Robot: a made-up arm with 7 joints.
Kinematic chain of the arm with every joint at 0, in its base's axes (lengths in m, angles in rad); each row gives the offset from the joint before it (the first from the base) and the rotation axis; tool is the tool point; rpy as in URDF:
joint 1: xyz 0 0 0.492 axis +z
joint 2: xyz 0 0 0 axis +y
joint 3: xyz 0 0 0.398 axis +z
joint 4: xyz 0.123 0 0 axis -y
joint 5: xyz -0.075 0 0.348 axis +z
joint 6: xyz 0 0 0 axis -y
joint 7: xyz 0.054 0 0 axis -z
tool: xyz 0 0 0 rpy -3.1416 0 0
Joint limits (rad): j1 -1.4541..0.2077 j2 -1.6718..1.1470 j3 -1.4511..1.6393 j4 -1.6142..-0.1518 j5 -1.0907..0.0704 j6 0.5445..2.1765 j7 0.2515..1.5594
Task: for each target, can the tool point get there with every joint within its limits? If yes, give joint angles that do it. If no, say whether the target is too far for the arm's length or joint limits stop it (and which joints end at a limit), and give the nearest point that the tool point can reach.
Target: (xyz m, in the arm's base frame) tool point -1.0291 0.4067 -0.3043
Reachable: no: too far | nearest point -0.7524 0.2974 0.3684 | short by 0.736 m
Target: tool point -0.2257 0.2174 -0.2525
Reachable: no: joint limits stop it (at a limit: joint 2, joint 3, joint 4, joint 5, joint 6) | nearest point -0.4984 0.4801 0.3822 | short by 0.739 m
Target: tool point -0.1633 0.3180 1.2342
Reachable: yes | joints -0.7915 -0.6498 0.5474 -0.3838 -0.1912 1.4986 1.1473
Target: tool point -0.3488 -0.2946 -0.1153
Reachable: no: joint limits stop it (at a limit: joint 1, joint 2, joint 4) | nearest point -0.1853 -0.5791 0.2656 | short by 0.503 m
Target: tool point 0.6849 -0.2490 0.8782
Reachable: yes | joints -0.4490 0.8423 0.3102 -0.4264 -0.6417 1.8898 0.6512
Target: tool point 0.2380 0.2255 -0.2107
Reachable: no: joint limits stop it (at a limit: joint 1, joint 2, joint 4) | nearest point 0.5413 0.2277 0.2150 | short by 0.523 m
